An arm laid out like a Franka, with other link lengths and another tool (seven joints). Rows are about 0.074 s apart.
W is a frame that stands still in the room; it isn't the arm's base.
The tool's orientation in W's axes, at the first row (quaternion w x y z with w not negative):
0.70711 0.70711 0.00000 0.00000
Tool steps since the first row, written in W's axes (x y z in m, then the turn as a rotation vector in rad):
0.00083 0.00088 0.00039 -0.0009 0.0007 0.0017
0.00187 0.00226 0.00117 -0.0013 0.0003 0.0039
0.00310 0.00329 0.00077 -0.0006 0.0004 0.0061
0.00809 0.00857 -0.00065 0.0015 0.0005 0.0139
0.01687 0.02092 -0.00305 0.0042 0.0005 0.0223
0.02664 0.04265 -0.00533 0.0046 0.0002 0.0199
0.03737 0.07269 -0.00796 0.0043 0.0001 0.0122
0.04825 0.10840 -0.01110 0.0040 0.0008 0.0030
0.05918 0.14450 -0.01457 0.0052 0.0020 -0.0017
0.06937 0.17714 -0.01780 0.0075 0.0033 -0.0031
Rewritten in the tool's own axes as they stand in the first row. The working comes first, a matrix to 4 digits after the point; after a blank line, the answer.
The tool's axes in the first row as the columns of a matrix, in W's axes (used below as rounded here):
1.0000 0.0000 0.0000
0.0000 0.0000 -1.0000
0.0000 1.0000 0.0000

0.00083 0.00039 -0.00088 -0.0009 0.0017 -0.0007
0.00187 0.00117 -0.00226 -0.0013 0.0039 -0.0003
0.00310 0.00077 -0.00329 -0.0006 0.0061 -0.0004
0.00809 -0.00065 -0.00857 0.0015 0.0139 -0.0005
0.01687 -0.00305 -0.02092 0.0042 0.0223 -0.0005
0.02664 -0.00533 -0.04265 0.0046 0.0199 -0.0002
0.03737 -0.00796 -0.07269 0.0043 0.0122 -0.0001
0.04825 -0.01110 -0.10840 0.0040 0.0030 -0.0008
0.05918 -0.01457 -0.14450 0.0052 -0.0017 -0.0020
0.06937 -0.01780 -0.17714 0.0075 -0.0031 -0.0033

